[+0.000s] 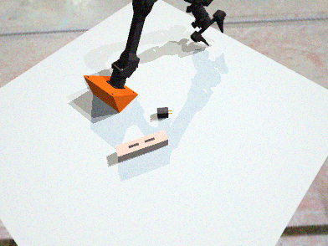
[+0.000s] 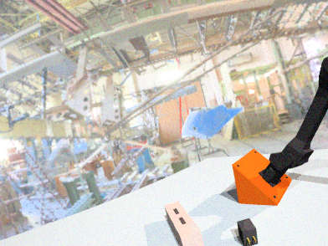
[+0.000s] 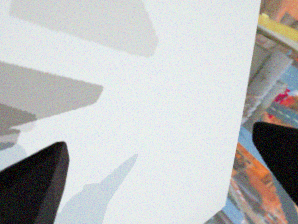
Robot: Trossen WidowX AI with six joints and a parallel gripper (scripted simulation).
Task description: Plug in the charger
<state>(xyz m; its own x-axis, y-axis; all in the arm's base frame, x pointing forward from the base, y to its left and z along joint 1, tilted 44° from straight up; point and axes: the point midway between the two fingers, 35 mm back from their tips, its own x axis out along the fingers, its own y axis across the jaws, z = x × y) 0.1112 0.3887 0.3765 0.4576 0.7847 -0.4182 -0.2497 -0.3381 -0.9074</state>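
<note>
Now: the two-prong charger 480 mm to the right of my gripper tip, 120 mm ahead of it and 20 mm below it.
</note>
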